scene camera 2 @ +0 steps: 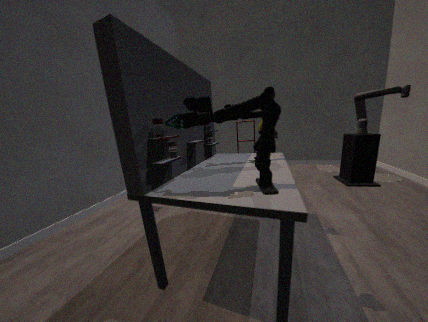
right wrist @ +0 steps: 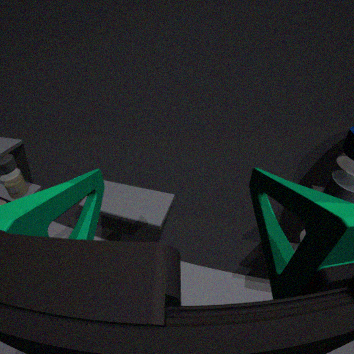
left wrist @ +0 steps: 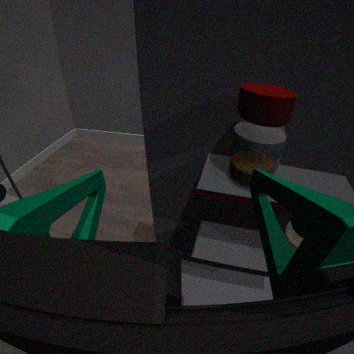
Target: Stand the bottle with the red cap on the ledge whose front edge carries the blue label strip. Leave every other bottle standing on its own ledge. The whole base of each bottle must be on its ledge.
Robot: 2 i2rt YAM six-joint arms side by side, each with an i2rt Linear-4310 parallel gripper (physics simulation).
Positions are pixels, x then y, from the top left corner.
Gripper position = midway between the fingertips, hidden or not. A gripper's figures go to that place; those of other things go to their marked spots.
Labels:
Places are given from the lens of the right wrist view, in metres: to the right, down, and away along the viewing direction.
right gripper (right wrist: 176, 176): 0.00, 0.00, 0.13
wall panel (right wrist: 185, 104): 0.01, -0.10, 0.28

